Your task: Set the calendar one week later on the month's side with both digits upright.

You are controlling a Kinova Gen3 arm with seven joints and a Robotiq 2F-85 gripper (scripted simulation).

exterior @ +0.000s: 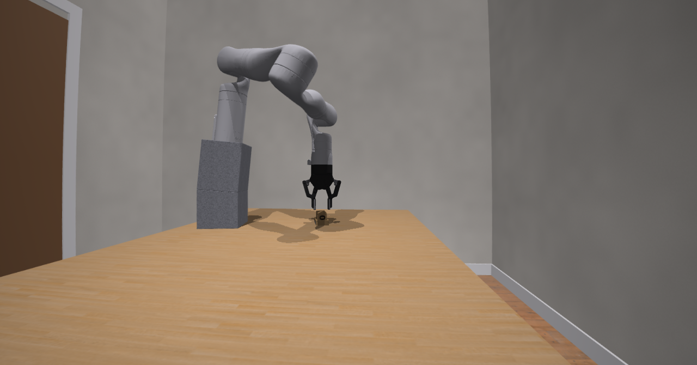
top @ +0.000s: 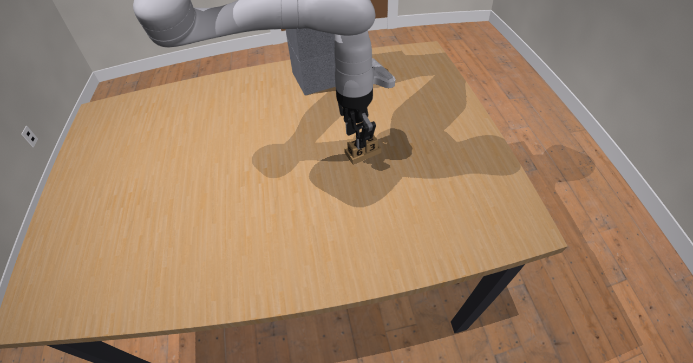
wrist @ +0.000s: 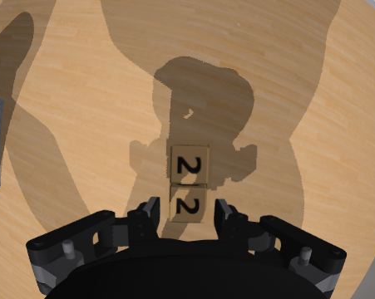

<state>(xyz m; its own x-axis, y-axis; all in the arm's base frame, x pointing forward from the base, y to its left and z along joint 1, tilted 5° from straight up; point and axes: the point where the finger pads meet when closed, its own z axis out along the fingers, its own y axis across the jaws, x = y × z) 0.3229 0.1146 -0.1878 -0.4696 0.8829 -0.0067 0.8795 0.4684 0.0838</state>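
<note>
My hand is 6 cm above the wooden tray, 1 cm to the right of it and 1 cm past it.
</note>
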